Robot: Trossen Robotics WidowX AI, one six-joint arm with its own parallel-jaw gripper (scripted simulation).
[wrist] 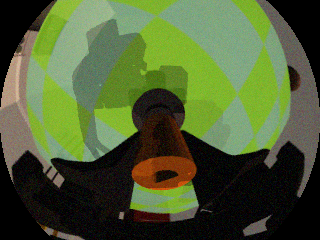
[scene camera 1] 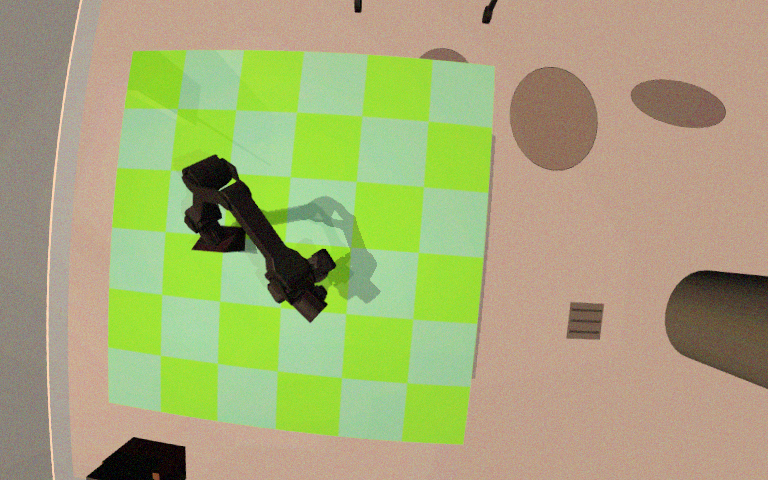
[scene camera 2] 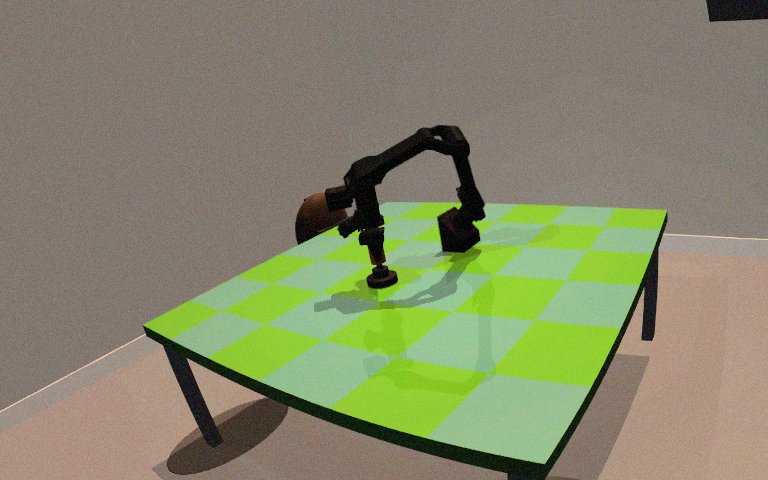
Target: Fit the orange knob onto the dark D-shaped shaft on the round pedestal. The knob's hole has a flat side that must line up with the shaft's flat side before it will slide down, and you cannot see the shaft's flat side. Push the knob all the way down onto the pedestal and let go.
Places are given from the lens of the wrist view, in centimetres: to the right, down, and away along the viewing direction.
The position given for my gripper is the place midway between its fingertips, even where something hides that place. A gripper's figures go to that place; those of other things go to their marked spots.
my gripper (wrist: 160, 134): 0, 2, 10
orange knob (wrist: 163, 161): 0, 2, 4
